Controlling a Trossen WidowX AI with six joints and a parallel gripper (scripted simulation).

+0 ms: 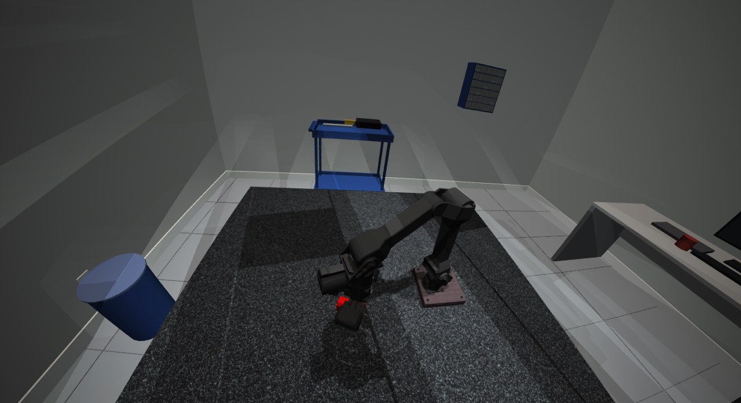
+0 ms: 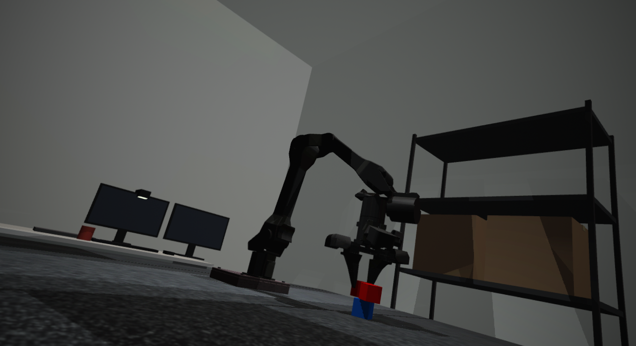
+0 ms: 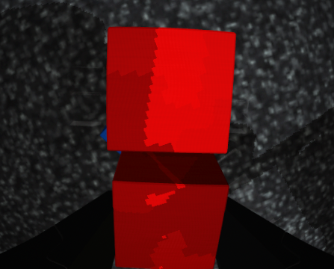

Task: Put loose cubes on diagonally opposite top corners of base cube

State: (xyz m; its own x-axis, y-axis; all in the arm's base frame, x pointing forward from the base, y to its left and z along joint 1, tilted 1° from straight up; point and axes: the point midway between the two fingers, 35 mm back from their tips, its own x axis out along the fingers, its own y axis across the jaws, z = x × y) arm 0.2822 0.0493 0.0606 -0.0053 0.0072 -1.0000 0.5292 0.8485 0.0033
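Right now my gripper tip is 2 cm short of the blue base cube, 1 cm to the left of it and 4 cm above it.
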